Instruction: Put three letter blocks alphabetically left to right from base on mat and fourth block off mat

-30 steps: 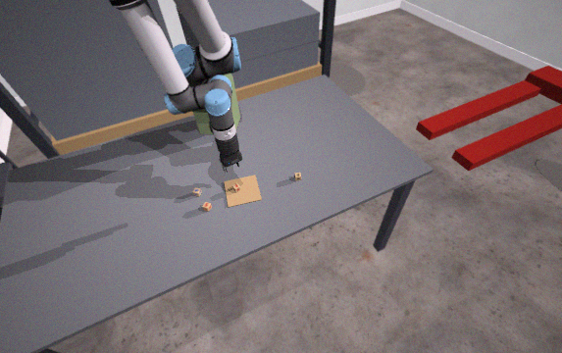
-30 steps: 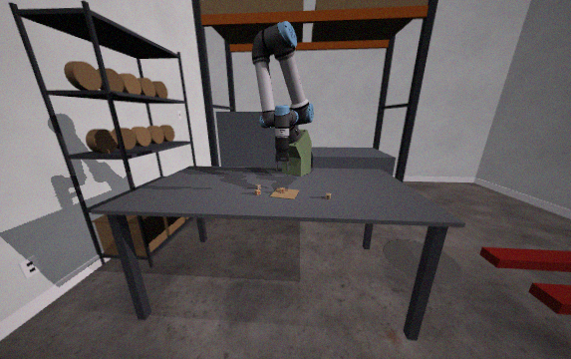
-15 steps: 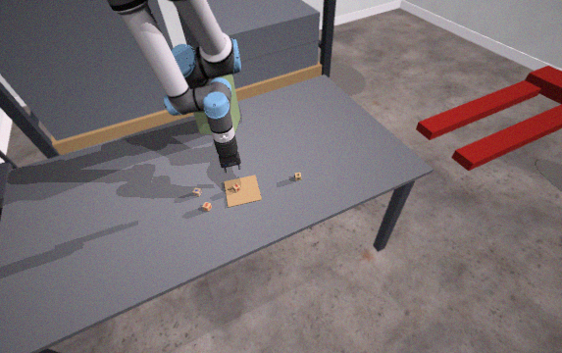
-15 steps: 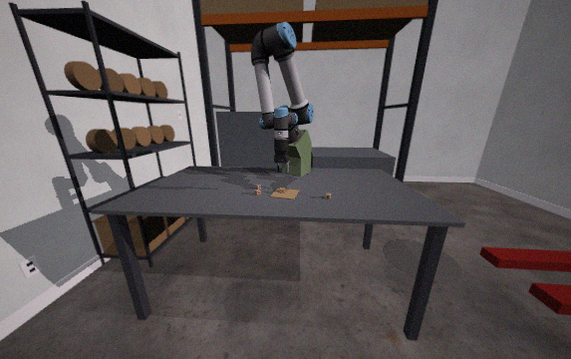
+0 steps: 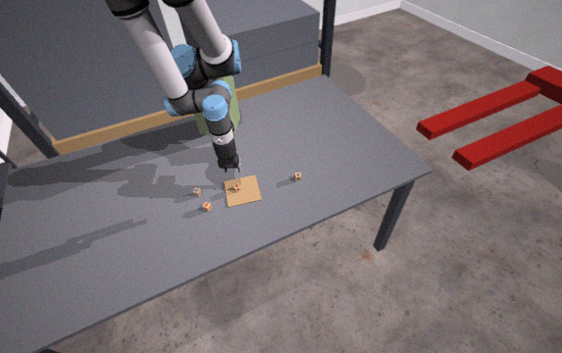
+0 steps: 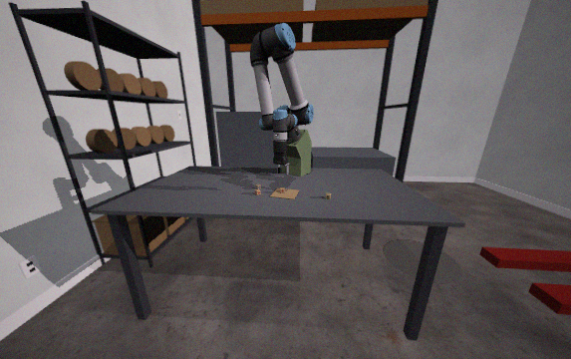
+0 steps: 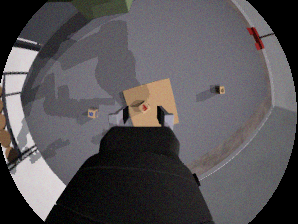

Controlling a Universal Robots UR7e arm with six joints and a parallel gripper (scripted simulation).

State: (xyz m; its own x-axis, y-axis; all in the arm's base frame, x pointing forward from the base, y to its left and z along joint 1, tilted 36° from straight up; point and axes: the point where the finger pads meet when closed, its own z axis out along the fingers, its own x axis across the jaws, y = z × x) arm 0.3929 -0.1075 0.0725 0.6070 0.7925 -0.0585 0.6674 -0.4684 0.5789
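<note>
The tan mat is 20 mm ahead of my hand, 10 mm to the left of it and 130 mm below it.
</note>
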